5 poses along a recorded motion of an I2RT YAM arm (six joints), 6.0 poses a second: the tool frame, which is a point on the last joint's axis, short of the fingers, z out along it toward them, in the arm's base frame.
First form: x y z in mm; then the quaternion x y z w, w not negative.
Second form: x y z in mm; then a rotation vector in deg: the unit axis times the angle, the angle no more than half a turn. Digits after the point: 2 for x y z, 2 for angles.
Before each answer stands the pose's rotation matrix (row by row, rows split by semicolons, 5 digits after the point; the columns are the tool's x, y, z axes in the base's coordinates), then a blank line. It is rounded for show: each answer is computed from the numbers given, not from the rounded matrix.
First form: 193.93, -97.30, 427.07, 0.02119, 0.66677, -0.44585, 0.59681
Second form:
-0.28673 0.56044 0.77698; -0.50392 0.60154 -0.61985; -0.81477 -0.56927 0.10993

193.93, -97.30, 427.07, 2.82, 88.68, -59.30
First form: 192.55, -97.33, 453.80, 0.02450, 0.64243, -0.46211, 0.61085
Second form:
-0.25252 0.59604 0.76221; -0.53308 0.57171 -0.62368; -0.80750 -0.56382 0.17337

192.55, -97.33, 453.80, 3.24, 84.95, -61.11
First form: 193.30, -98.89, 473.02, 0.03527, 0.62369, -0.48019, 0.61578
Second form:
-0.23914 0.63538 0.73424; -0.54739 0.53635 -0.64242; -0.80198 -0.55554 0.21953

193.30, -98.89, 473.02, 4.65, 82.31, -63.37
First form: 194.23, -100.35, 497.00, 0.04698, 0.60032, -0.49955, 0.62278
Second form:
-0.21987 0.67863 0.70080; -0.56582 0.49648 -0.65830; -0.79468 -0.54127 0.27481

194.23, -100.35, 497.00, 6.18, 79.00, -65.74
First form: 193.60, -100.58, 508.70, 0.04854, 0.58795, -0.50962, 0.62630
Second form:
-0.21079 0.69542 0.68699; -0.58127 0.47587 -0.66006; -0.78594 -0.53846 0.30392

193.60, -100.58, 508.70, 6.38, 77.26, -66.97
